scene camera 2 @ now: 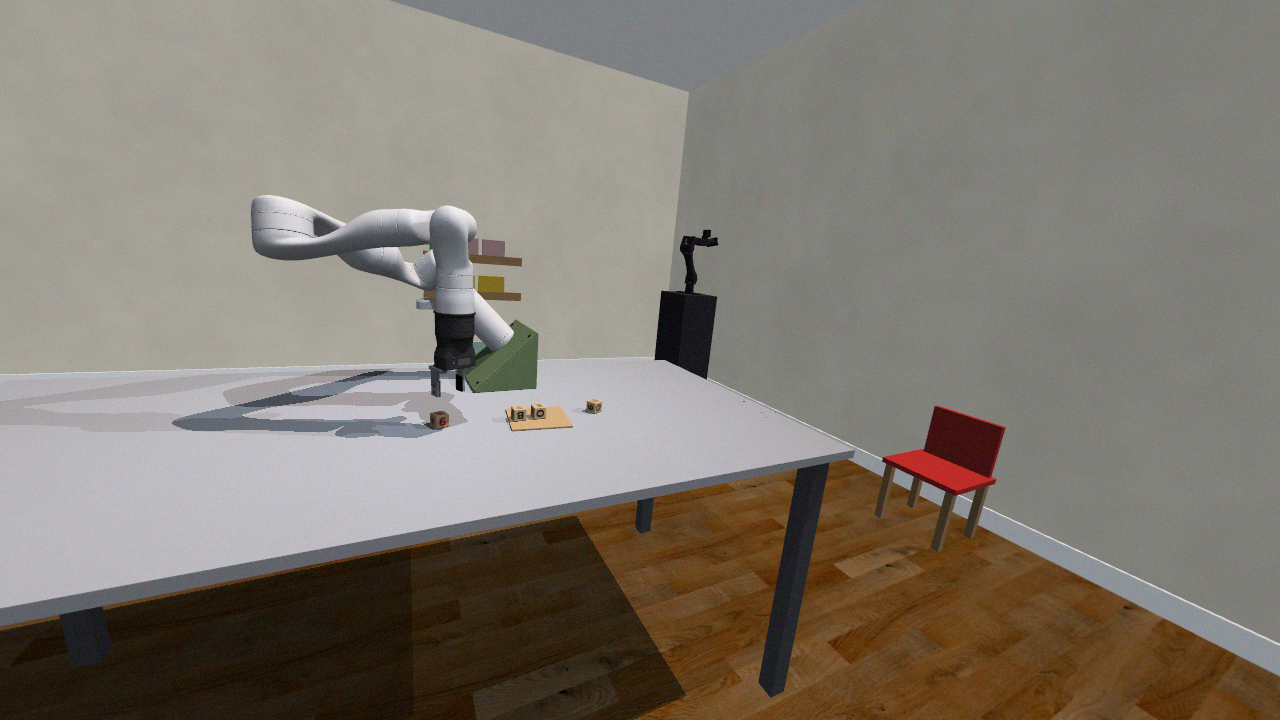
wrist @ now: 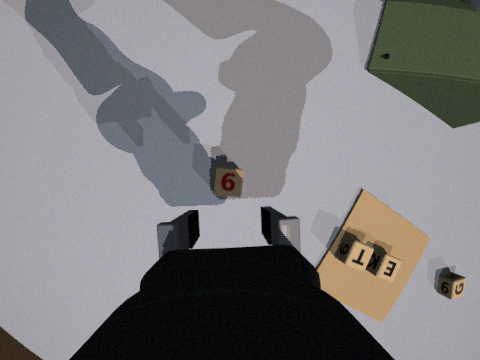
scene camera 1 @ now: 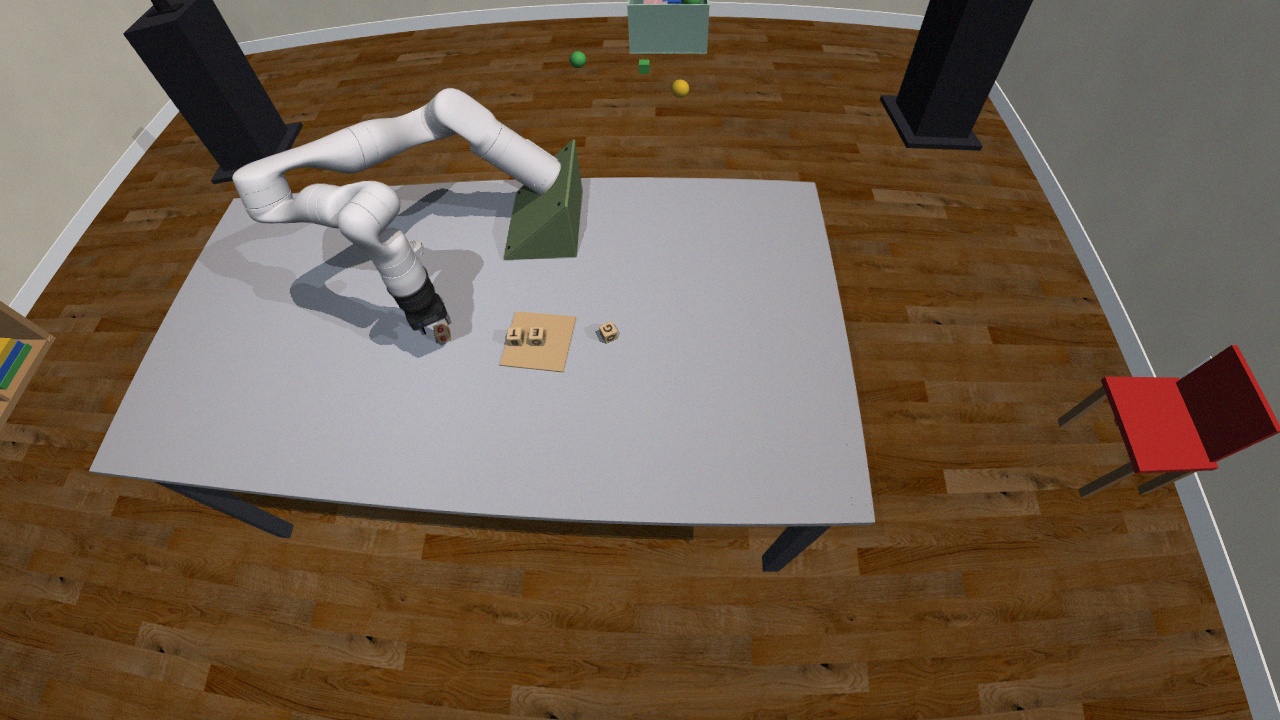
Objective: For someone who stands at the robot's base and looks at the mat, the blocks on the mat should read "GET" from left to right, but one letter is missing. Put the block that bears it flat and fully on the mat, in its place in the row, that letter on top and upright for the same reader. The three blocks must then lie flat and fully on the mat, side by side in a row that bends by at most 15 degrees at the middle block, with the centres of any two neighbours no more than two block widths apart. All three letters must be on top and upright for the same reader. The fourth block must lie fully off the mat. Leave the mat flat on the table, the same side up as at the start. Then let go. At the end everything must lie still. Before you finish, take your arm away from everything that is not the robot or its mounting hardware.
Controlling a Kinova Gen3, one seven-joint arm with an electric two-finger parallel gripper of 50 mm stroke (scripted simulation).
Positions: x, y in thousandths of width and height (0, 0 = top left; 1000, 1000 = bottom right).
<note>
In view: the gripper (scene camera 2: 350, 547) and a tan mat (scene camera 1: 432, 495).
The tan mat also shows in scene camera 2 (scene camera 2: 434, 581) and in the wrist view (wrist: 772, 615). The gripper is seen too in the wrist view (wrist: 480, 615) and in scene camera 1 (scene camera 1: 341, 452).
</note>
